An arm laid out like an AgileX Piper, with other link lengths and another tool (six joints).
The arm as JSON. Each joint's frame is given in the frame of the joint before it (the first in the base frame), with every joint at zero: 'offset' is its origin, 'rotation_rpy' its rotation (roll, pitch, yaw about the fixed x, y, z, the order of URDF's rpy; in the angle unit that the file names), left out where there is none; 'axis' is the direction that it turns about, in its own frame. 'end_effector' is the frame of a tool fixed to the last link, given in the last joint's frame.
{
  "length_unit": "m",
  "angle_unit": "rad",
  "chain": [
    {
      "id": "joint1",
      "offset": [
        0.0,
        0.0,
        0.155
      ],
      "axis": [
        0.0,
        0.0,
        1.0
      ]
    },
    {
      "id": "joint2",
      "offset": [
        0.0,
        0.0,
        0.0
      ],
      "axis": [
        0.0,
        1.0,
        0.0
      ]
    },
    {
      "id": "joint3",
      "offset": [
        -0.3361,
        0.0,
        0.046
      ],
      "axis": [
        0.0,
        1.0,
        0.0
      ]
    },
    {
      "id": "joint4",
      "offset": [
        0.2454,
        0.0,
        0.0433
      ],
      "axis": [
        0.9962,
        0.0,
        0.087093
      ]
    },
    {
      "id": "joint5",
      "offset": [
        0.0,
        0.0,
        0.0
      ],
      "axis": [
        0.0,
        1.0,
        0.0
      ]
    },
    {
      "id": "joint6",
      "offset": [
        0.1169,
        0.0,
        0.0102
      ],
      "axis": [
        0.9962,
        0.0,
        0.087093
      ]
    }
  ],
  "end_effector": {
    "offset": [
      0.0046,
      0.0,
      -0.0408
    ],
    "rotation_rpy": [
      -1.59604,
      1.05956,
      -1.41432
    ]
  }
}
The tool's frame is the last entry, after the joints.
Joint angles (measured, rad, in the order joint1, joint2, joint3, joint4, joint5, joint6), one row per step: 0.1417 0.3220 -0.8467 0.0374 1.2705 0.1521; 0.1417 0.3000 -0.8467 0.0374 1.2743 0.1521; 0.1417 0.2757 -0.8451 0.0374 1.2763 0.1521; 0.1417 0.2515 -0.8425 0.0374 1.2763 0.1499; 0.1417 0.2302 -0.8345 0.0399 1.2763 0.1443; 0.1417 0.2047 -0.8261 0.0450 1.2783 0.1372; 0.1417 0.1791 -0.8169 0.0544 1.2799 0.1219; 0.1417 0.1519 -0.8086 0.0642 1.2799 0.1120; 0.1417 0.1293 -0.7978 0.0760 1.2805 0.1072; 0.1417 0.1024 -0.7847 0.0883 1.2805 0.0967; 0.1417 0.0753 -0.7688 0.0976 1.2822 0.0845; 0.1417 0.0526 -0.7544 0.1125 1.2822 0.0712
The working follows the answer.
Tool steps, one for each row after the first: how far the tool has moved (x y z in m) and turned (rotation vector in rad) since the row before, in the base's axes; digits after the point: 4 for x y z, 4 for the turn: -0.0049 -0.0007 -0.0013 0.0025 -0.0180 0.0001; -0.0050 -0.0007 -0.0018 0.0029 -0.0205 0.0001; -0.0047 -0.0008 -0.0021 0.0013 -0.0217 0.0013; -0.0037 -0.0004 -0.0034 -0.0008 -0.0138 0.0047; -0.0046 -0.0003 -0.0040 0.0001 -0.0155 0.0072; -0.0044 -0.0001 -0.0042 -0.0036 -0.0162 0.0144; -0.0045 0.0002 -0.0041 0.0016 -0.0194 0.0117; -0.0035 0.0008 -0.0044 0.0061 -0.0108 0.0105; -0.0038 0.0006 -0.0054 0.0019 -0.0145 0.0137; -0.0034 0.0002 -0.0063 -0.0026 -0.0111 0.0125; -0.0027 0.0009 -0.0054 0.0003 -0.0097 0.0168
Tool pose at each row, in the base's axes (x y z in m, rotation vector in rad; rounded; the steps above come from the unrounded poses): -0.0461 0.0044 0.3611 -0.6682 2.1807 0.1529; -0.0509 0.0037 0.3598 -0.6659 2.1629 0.1491; -0.0559 0.0030 0.3580 -0.6631 2.1426 0.1448; -0.0606 0.0023 0.3559 -0.6624 2.1212 0.1391; -0.0642 0.0018 0.3526 -0.6671 2.1067 0.1359; -0.0688 0.0015 0.3486 -0.6737 2.0896 0.1344; -0.0733 0.0015 0.3444 -0.6900 2.0703 0.1329; -0.0778 0.0016 0.3403 -0.6999 2.0476 0.1339; -0.0813 0.0024 0.3359 -0.7063 2.0327 0.1420; -0.0851 0.0030 0.3305 -0.7183 2.0140 0.1463; -0.0885 0.0032 0.3242 -0.7319 1.9999 0.1468; -0.0912 0.0041 0.3188 -0.7481 1.9848 0.1532

